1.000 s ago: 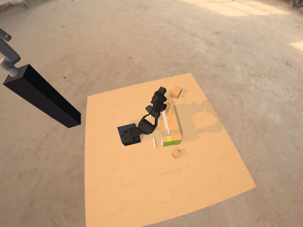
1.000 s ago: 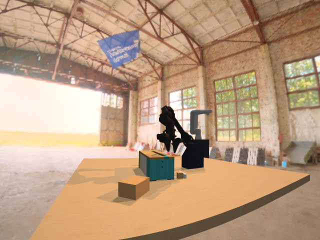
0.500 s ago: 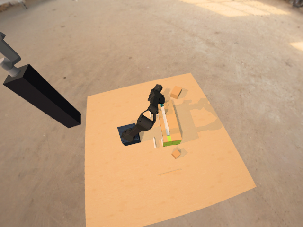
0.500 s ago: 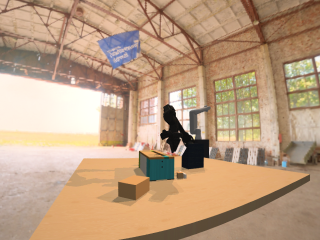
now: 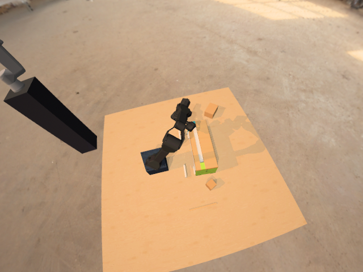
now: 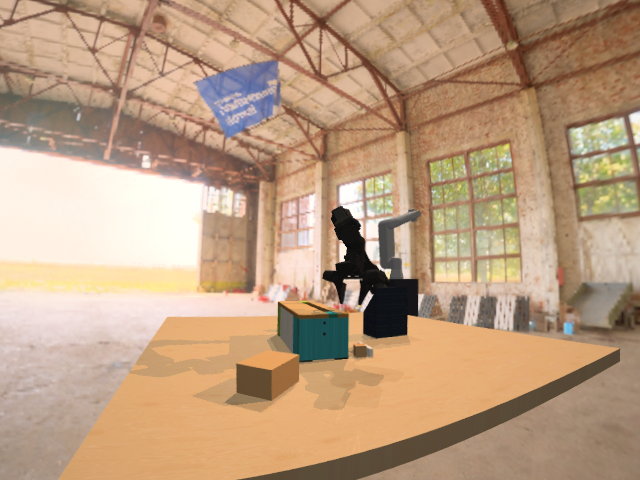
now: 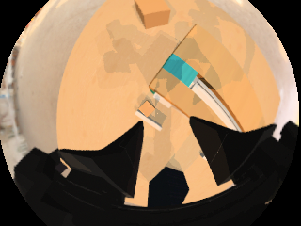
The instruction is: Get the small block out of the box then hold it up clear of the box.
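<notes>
My gripper tip is 13 cm above the small brown block, 3 cm to the right of it and 2 cm past it. Also, from my gripper tip: larger tan block 30 cm ahead, 16 cm to the left, 12 cm below; box 15 cm to the right, 9 cm below, 3 cm ahead.
</notes>
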